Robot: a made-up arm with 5 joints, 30 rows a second.
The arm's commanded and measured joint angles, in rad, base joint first. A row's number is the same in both.
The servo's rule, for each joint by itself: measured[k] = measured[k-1] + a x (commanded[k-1-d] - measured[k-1]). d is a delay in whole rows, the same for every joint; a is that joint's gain. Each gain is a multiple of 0.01, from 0.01 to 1. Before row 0 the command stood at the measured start. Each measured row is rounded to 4 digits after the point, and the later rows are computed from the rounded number. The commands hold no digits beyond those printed.
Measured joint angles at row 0:
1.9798, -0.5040, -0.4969, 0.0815, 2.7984
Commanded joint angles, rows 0 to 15:
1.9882, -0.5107, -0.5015, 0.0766, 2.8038
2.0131, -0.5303, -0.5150, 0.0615, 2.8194
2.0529, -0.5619, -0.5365, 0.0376, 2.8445
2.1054, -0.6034, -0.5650, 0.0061, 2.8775
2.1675, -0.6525, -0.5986, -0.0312, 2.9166
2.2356, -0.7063, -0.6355, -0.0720, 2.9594
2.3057, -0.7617, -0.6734, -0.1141, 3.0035
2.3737, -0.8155, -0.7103, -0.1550, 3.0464
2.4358, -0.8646, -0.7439, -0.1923, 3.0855
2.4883, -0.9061, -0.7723, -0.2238, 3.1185
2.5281, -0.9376, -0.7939, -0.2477, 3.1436
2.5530, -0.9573, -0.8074, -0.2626, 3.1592
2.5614, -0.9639, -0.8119, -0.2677, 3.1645
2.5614, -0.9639, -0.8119, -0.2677, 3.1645
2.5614, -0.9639, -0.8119, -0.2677, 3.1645
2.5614, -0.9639, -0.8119, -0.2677, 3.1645
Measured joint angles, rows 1 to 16:
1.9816, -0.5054, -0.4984, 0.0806, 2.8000
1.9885, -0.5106, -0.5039, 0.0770, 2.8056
2.0027, -0.5214, -0.5147, 0.0695, 2.8169
2.0253, -0.5386, -0.5313, 0.0575, 2.8345
2.0566, -0.5625, -0.5535, 0.0406, 2.8583
2.0960, -0.5927, -0.5806, 0.0192, 2.8876
2.1421, -0.6282, -0.6112, -0.0061, 2.9212
2.1931, -0.6675, -0.6439, -0.0344, 2.9575
2.2465, -0.7089, -0.6769, -0.0644, 2.9946
2.2997, -0.7503, -0.7084, -0.0947, 3.0305
2.3499, -0.7896, -0.7366, -0.1238, 3.0633
2.3946, -0.8248, -0.7600, -0.1502, 3.0911
2.4313, -0.8540, -0.7771, -0.1725, 3.1124
2.4599, -0.8771, -0.7886, -0.1906, 3.1275
2.4822, -0.8953, -0.7963, -0.2052, 3.1382
2.4996, -0.9097, -0.8014, -0.2171, 3.1458
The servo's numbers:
d 0
a 0.22 0.21 0.33 0.19 0.29

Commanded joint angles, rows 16 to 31:
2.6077, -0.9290, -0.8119, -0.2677, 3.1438
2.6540, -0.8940, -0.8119, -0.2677, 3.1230
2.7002, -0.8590, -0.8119, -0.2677, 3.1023
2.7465, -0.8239, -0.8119, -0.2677, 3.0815
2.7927, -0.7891, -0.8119, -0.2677, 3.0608
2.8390, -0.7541, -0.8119, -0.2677, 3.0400
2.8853, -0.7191, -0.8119, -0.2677, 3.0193
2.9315, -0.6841, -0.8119, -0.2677, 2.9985
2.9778, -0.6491, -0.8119, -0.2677, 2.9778
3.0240, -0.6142, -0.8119, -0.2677, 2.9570
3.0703, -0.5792, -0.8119, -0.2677, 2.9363
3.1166, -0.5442, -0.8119, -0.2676, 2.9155
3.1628, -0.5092, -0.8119, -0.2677, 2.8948
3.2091, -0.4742, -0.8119, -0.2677, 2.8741
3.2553, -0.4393, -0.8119, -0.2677, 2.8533
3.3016, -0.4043, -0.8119, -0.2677, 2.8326
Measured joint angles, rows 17 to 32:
2.5234, -0.9138, -0.8049, -0.2267, 3.1452
2.5521, -0.9096, -0.8072, -0.2345, 3.1388
2.5847, -0.8990, -0.8088, -0.2408, 3.1282
2.6203, -0.8832, -0.8098, -0.2459, 3.1147
2.6582, -0.8634, -0.8105, -0.2500, 3.0991
2.6980, -0.8404, -0.8110, -0.2534, 3.0820
2.7392, -0.8149, -0.8113, -0.2561, 3.0638
2.7815, -0.7874, -0.8115, -0.2583, 3.0449
2.8247, -0.7584, -0.8116, -0.2601, 3.0254
2.8685, -0.7281, -0.8117, -0.2615, 3.0056
2.9129, -0.6968, -0.8118, -0.2627, 2.9855
2.9577, -0.6648, -0.8118, -0.2636, 2.9652
3.0028, -0.6321, -0.8118, -0.2644, 2.9448
3.0482, -0.5989, -0.8118, -0.2650, 2.9243
3.0938, -0.5654, -0.8118, -0.2655, 2.9037
3.1395, -0.5316, -0.8118, -0.2659, 2.8831

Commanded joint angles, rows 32 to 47:
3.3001, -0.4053, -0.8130, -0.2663, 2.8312
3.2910, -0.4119, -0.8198, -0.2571, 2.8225
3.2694, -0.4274, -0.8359, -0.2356, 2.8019
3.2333, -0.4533, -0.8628, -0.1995, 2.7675
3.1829, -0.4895, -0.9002, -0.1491, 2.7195
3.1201, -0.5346, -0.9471, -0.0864, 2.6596
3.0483, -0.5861, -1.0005, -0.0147, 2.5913
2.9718, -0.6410, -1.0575, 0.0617, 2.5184
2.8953, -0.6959, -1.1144, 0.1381, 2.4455
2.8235, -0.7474, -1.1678, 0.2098, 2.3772
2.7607, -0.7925, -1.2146, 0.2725, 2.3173
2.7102, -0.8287, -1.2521, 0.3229, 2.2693
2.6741, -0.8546, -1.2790, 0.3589, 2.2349
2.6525, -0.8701, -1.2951, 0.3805, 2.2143
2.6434, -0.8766, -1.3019, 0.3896, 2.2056
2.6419, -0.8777, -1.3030, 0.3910, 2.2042
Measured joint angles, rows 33 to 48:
3.1748, -0.5051, -0.8122, -0.2660, 2.8680
3.2004, -0.4855, -0.8147, -0.2643, 2.8548
3.2156, -0.4733, -0.8217, -0.2588, 2.8395
3.2195, -0.4691, -0.8353, -0.2475, 2.8186
3.2114, -0.4734, -0.8567, -0.2288, 2.7899
3.1913, -0.4863, -0.8865, -0.2017, 2.7521
3.1598, -0.5073, -0.9241, -0.1662, 2.7055
3.1184, -0.5354, -0.9681, -0.1229, 2.6512
3.0693, -0.5691, -1.0164, -0.0733, 2.5915
3.0152, -0.6065, -1.0664, -0.0195, 2.5294
2.9592, -0.6456, -1.1153, 0.0360, 2.4679
2.9044, -0.6841, -1.1604, 0.0905, 2.4103
2.8537, -0.7199, -1.1995, 0.1415, 2.3594
2.8094, -0.7514, -1.2310, 0.1869, 2.3173
2.7729, -0.7777, -1.2544, 0.2254, 2.2849
2.7441, -0.7987, -1.2704, 0.2569, 2.2615

